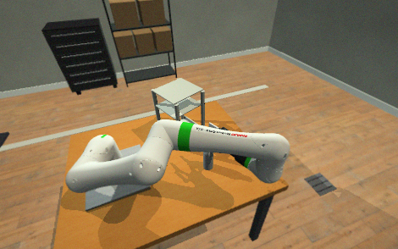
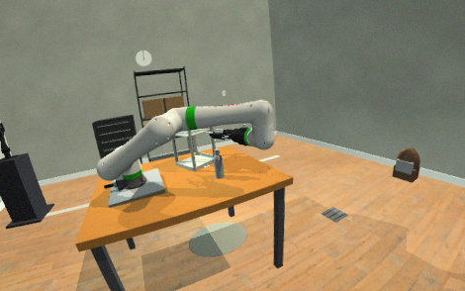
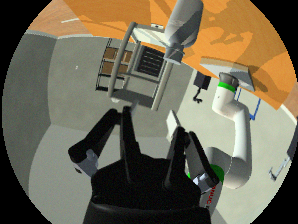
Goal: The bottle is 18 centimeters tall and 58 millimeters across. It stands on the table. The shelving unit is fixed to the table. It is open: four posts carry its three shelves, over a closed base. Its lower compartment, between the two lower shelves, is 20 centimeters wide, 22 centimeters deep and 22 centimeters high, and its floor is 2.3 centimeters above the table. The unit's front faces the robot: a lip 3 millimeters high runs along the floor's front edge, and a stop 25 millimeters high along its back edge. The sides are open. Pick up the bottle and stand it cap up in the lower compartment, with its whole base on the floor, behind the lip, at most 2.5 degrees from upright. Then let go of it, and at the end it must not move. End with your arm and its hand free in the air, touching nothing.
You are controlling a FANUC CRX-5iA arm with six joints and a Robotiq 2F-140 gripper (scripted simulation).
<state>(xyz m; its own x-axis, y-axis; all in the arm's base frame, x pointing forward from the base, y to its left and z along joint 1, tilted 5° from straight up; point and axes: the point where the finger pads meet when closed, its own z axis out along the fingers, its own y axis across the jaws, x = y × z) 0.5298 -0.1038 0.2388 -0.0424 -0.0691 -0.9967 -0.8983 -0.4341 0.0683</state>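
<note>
The pale grey bottle is 17 cm below my hand. Round my hand: shelving unit: 33 cm to the left, 11 cm below, 8 cm behind.
</note>
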